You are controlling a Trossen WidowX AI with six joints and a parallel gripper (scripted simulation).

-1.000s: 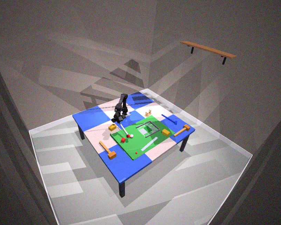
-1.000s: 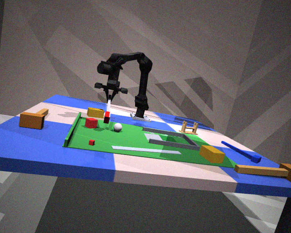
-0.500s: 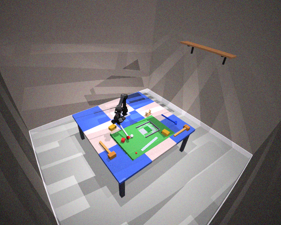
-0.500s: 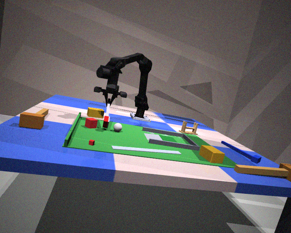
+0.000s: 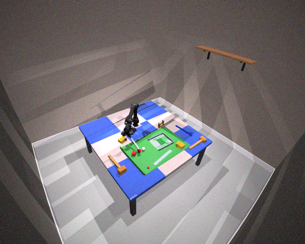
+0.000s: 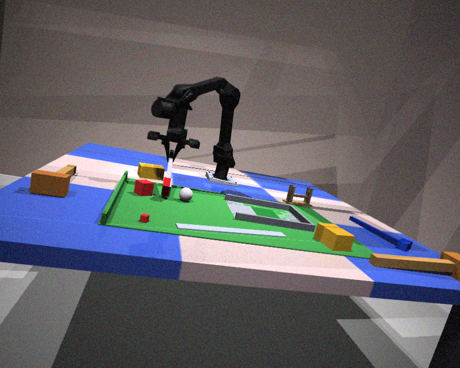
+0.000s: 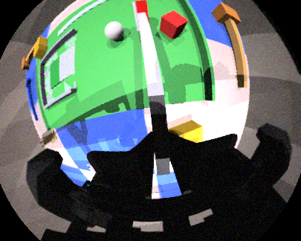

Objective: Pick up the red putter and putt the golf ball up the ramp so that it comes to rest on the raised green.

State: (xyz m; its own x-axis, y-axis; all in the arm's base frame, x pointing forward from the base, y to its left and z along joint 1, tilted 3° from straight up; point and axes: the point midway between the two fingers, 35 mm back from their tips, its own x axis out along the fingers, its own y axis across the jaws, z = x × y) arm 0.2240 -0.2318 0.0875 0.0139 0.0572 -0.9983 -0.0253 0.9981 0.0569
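Now: the red putter 120 mm ahead of my gripper tip, 10 mm to the left of it and 10 mm below it. The rest, counted from my gripper tip: small red cube 460 mm ahead, 30 mm to the right, 70 mm below; then white golf ball 220 mm ahead, 70 mm to the left, 50 mm below; then low green wall 280 mm ahead, 130 mm to the right, 60 mm below.
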